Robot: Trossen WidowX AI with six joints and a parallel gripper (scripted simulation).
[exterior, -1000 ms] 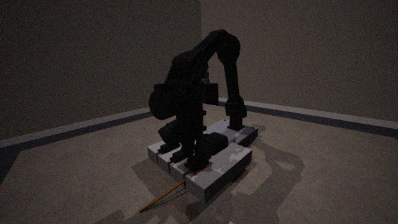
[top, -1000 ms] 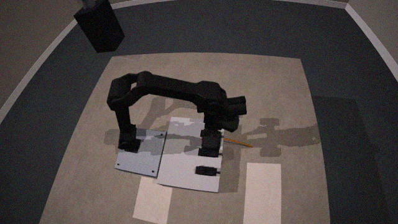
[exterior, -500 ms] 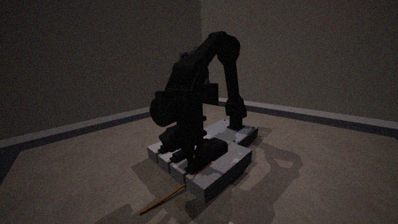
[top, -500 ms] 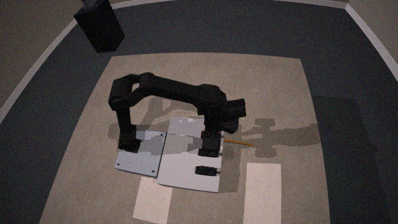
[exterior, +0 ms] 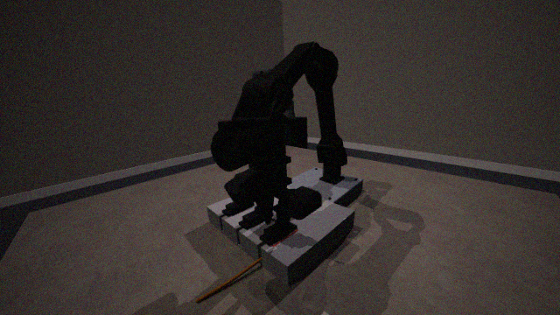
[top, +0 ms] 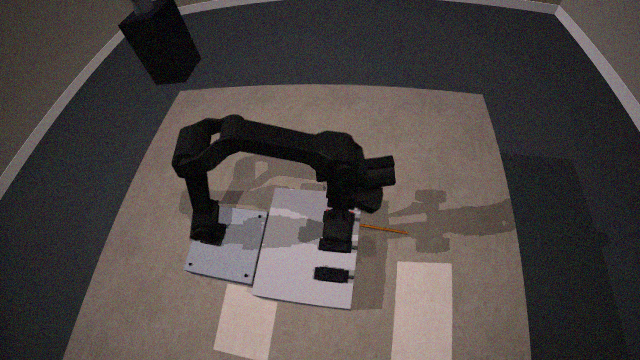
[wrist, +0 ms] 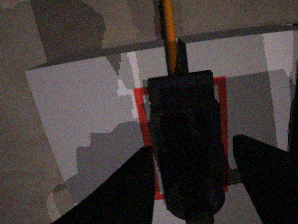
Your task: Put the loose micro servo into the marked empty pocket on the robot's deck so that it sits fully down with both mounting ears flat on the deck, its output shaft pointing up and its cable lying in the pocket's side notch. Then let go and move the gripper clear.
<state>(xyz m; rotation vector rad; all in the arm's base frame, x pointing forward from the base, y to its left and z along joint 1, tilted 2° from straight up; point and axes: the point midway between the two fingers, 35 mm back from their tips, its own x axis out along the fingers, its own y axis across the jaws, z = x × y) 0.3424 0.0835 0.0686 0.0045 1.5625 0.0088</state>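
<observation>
Right now the deck is 120 mm behind my gripper tip, 70 mm to the right of it and 40 mm below it.
</observation>
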